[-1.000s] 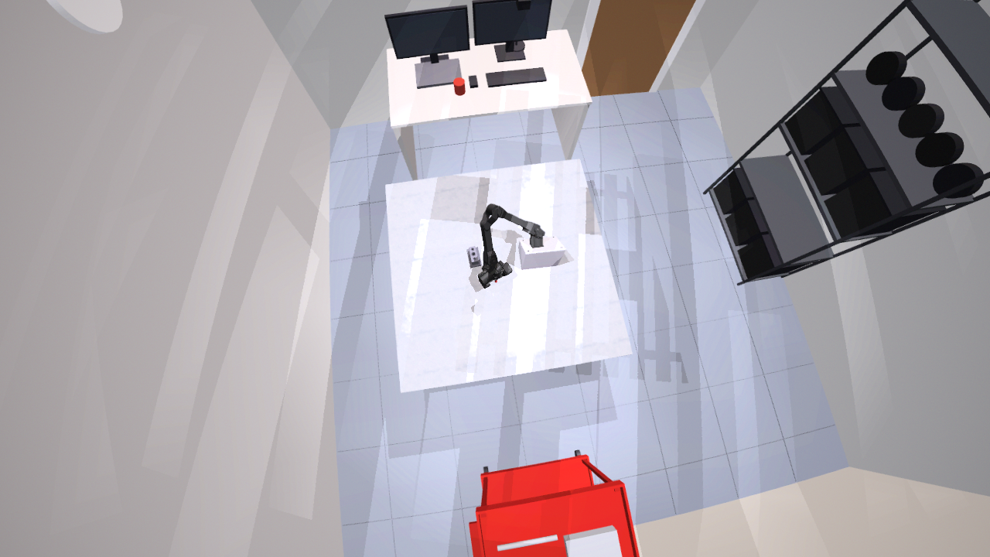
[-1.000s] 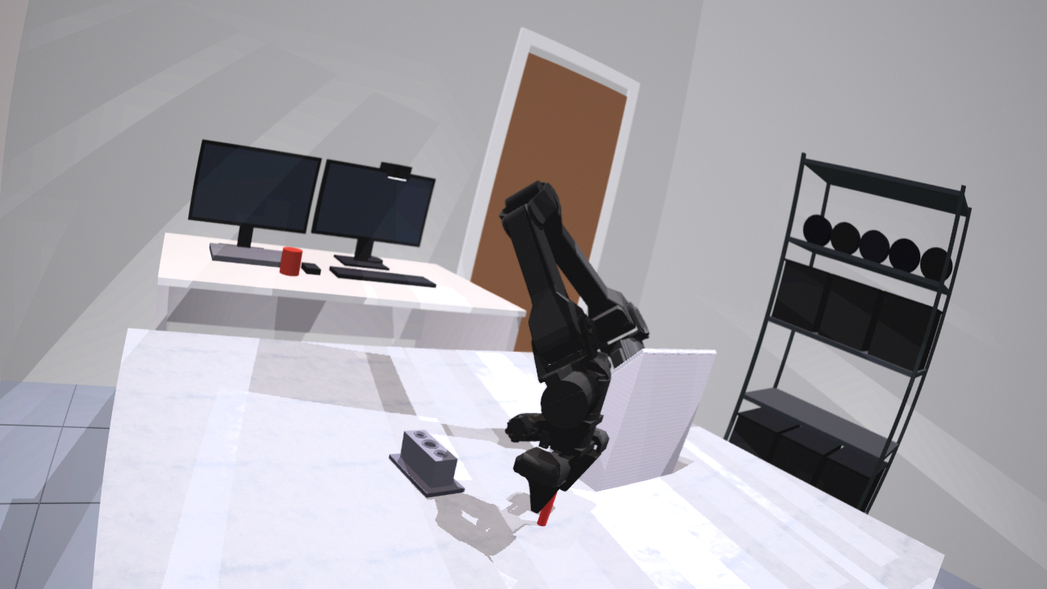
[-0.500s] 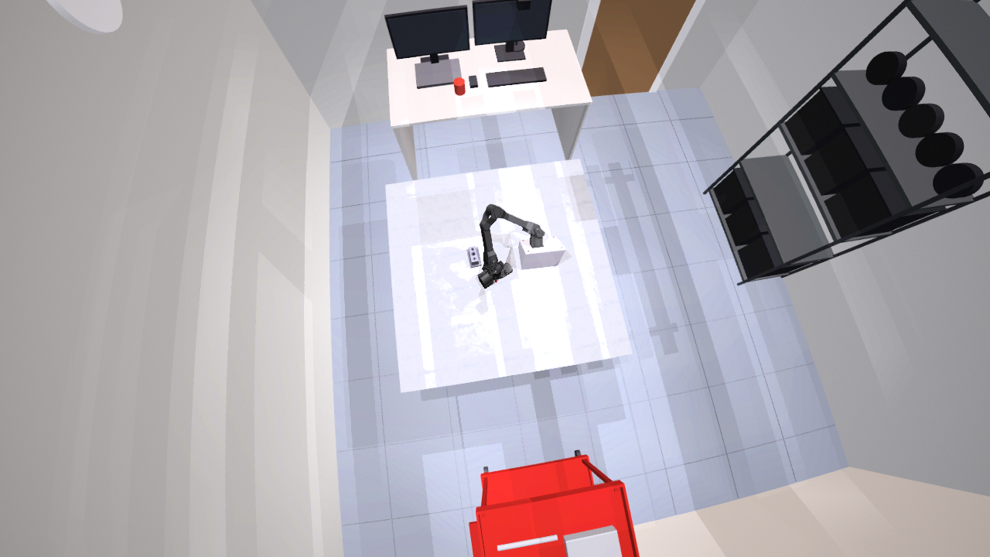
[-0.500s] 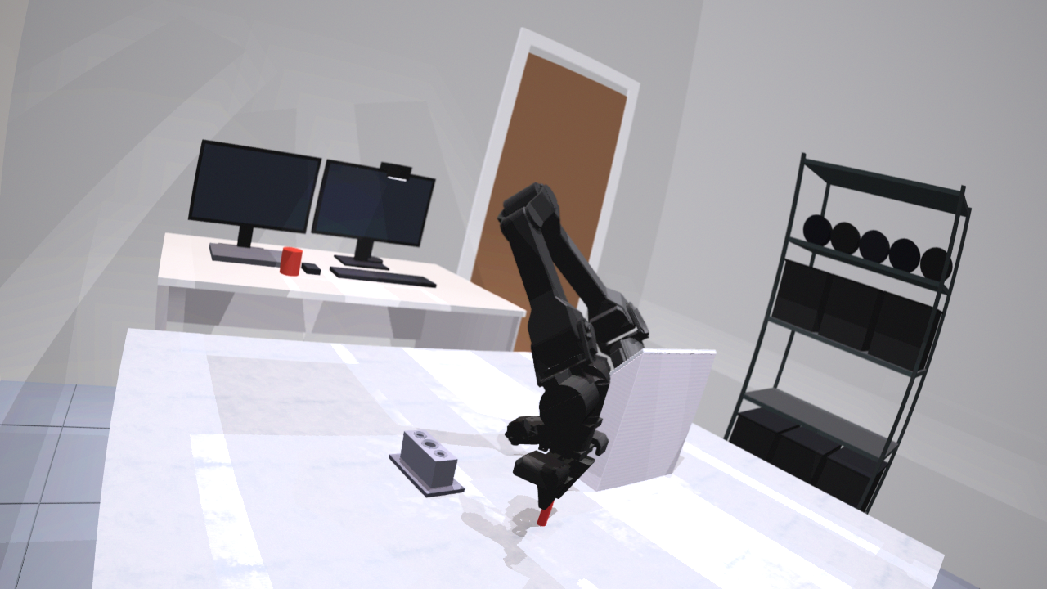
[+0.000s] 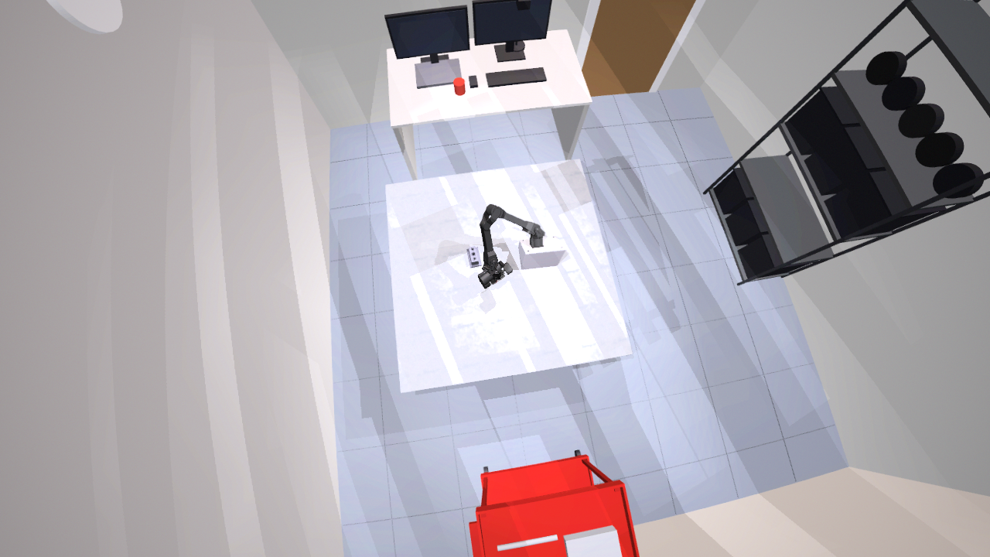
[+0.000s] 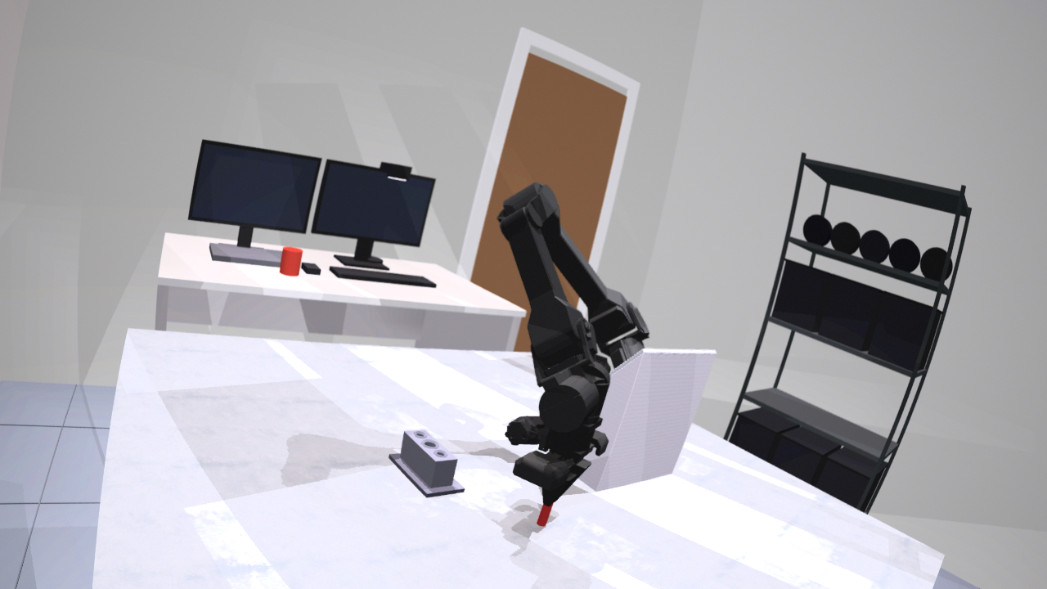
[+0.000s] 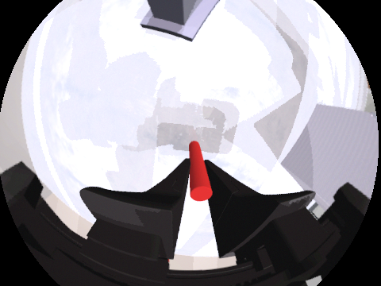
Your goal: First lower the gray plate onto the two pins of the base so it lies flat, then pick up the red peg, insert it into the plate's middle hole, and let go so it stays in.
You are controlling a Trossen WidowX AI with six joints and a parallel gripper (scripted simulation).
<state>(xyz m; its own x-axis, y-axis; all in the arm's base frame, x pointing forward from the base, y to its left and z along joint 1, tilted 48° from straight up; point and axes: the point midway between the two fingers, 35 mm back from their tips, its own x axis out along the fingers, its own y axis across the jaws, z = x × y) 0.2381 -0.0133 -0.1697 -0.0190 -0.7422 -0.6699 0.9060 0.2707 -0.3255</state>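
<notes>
Now: gripper tip 11 cm short of the gray plate and 17 cm to the left of it. The rest, counted from my gripper tip: red peg (right at my gripper tip).
</notes>
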